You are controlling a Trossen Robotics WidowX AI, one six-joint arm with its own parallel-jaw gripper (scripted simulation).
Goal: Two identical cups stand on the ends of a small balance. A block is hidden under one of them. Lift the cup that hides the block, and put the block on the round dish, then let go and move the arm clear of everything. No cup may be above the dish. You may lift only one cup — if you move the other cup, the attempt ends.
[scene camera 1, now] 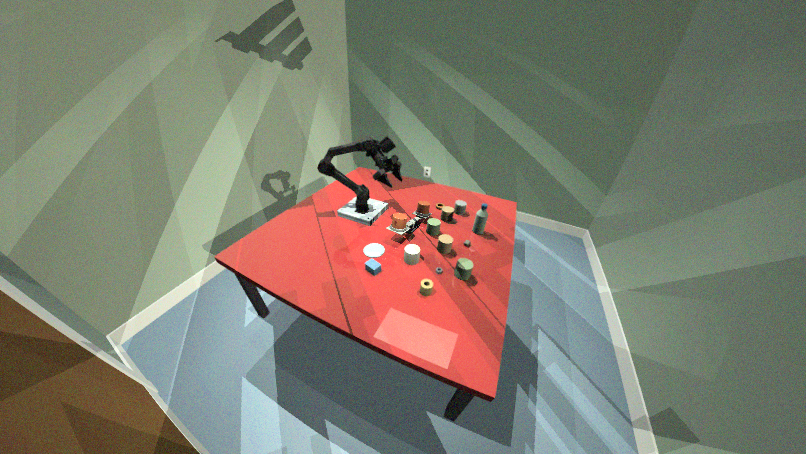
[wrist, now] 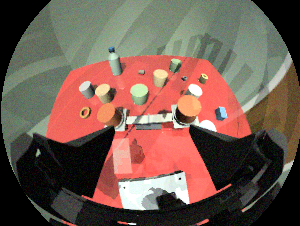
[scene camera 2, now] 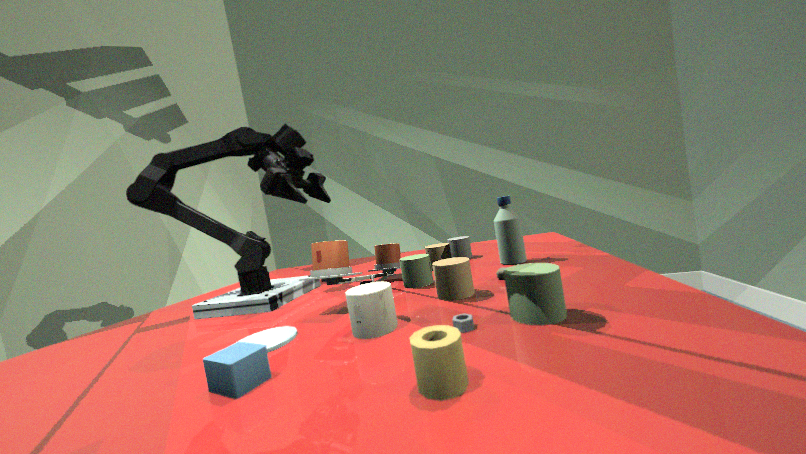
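Note:
Scene camera 2 shows my gripper (scene camera 2: 318,201), and my gripper is open and holds nothing. That camera also shows a small balance (scene camera 2: 333,276), a tan cup (scene camera 2: 453,278) and a cream cup (scene camera 2: 371,307), along with a grey-green bottle (scene camera 2: 511,247). You'd see a blue cube (scene camera 2: 234,371) there too, plus a round white dish (scene camera 2: 274,338) and a yellow tape roll (scene camera 2: 437,351). As for the wrist view, it shows my gripper (wrist: 152,129) and the small balance (wrist: 126,120).

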